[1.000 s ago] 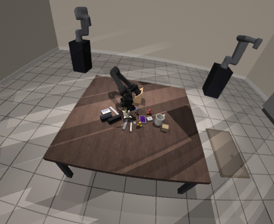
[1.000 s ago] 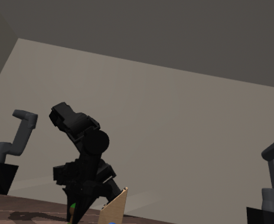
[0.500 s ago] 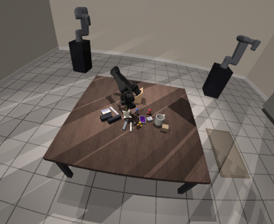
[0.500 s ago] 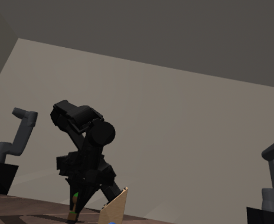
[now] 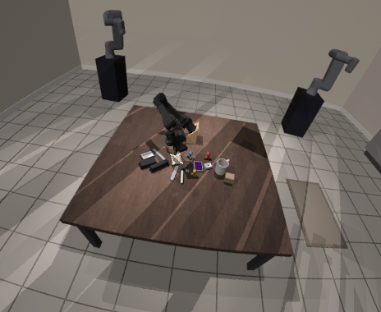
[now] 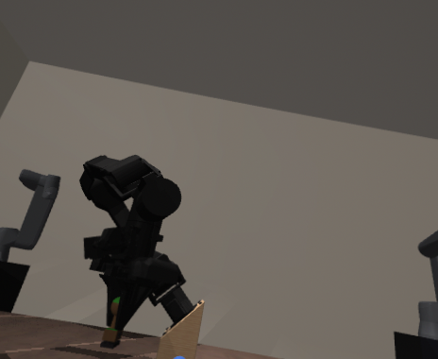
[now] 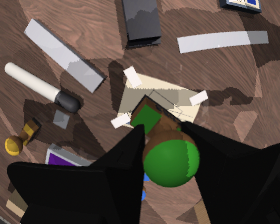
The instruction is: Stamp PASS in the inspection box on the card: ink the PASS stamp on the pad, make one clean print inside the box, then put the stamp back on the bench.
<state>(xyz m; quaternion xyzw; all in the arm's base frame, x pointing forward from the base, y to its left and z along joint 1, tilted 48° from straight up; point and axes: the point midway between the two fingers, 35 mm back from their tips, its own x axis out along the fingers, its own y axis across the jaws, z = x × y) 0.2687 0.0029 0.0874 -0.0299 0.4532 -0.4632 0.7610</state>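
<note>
My gripper tip is 120 mm short of the grey bar, 90 mm above it and 30 mm to the right of it. Round my gripper tip: blue stamp 100 mm to the left, 80 mm below, 60 mm behind; then card 100 mm below, 20 mm behind, 10 mm to the left; then PASS stamp right at my gripper tip.
</note>
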